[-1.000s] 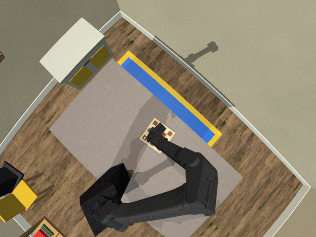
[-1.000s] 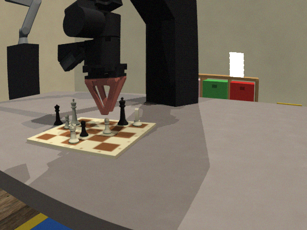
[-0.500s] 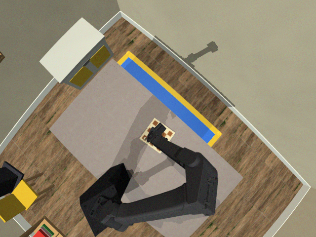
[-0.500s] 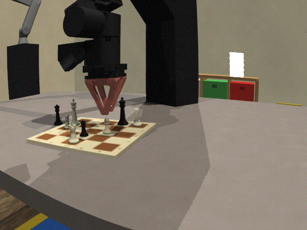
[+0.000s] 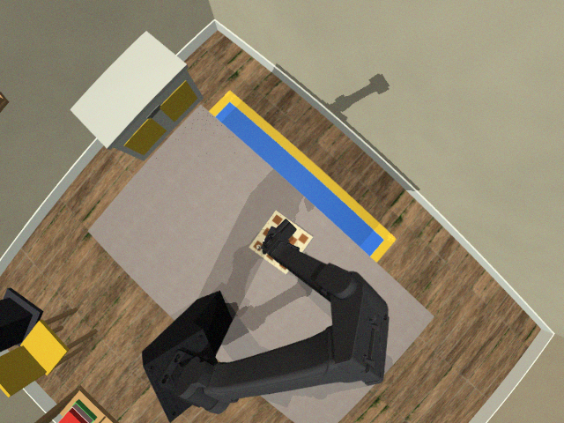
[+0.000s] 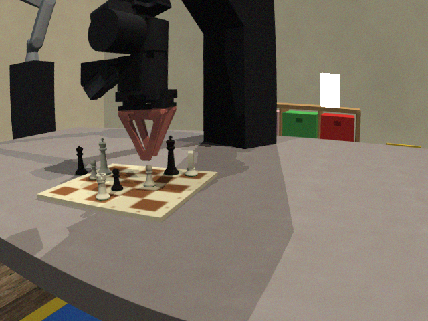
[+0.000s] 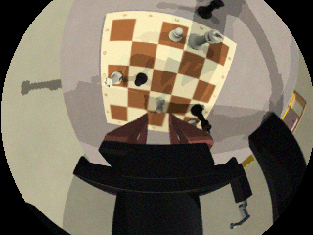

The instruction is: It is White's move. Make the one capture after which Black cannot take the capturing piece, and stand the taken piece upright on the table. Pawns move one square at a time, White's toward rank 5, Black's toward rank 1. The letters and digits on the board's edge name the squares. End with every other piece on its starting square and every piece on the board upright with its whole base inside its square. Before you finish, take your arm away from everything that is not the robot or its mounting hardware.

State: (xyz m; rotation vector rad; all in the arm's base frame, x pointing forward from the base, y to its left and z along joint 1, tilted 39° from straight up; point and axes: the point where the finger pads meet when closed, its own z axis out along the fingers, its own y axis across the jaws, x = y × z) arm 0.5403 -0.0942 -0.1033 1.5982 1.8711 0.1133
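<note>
Right now the chessboard is 50 mm below my hand, 40 mm to the right of it and 10 mm behind it. The rest, counted from my hand: black pawn: 40 mm to the right, 40 mm below, 30 mm ahead; white rook: 70 mm ahead, 50 mm to the right, 30 mm below; tall black piece: 80 mm behind, 20 mm below, 10 mm to the left.
</note>
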